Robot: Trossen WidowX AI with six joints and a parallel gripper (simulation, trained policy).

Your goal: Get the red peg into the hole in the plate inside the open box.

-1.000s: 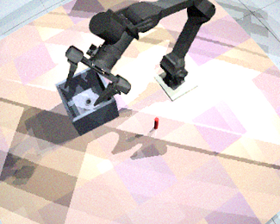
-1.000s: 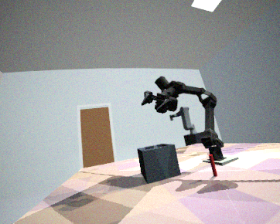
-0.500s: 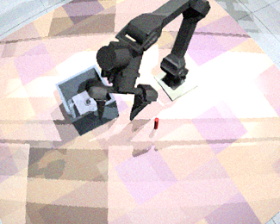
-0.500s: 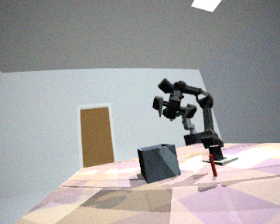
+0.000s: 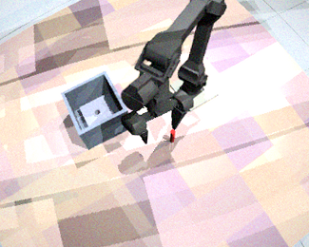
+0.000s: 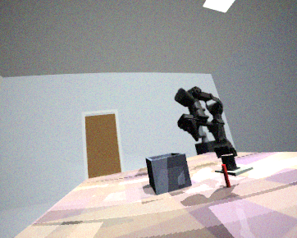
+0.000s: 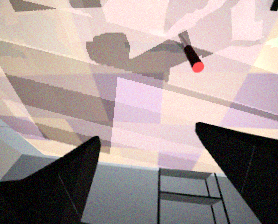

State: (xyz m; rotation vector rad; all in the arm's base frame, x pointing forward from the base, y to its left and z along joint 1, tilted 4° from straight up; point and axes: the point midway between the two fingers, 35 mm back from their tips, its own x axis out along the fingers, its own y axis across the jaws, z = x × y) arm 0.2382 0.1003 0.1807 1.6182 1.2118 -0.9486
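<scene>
Right now the red peg is 140 mm below my gripper tip, 60 mm behind it and 10 mm to the right of it. The rest, counted from my gripper tip: pale plate: 230 mm to the right, 130 mm below, 70 mm ahead.
</scene>
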